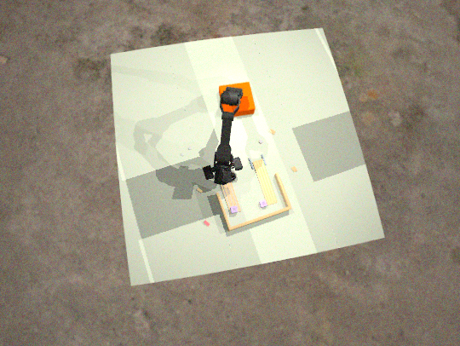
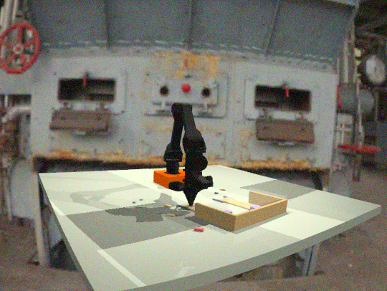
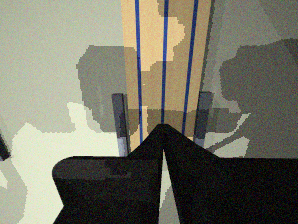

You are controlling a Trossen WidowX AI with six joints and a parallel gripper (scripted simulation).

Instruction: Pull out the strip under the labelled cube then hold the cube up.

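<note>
Now: gripper tip 9 cm short of the strip. From my gripper tip the other things lie so: pink block (22 cm ahead, 15 cm to the right).
</note>
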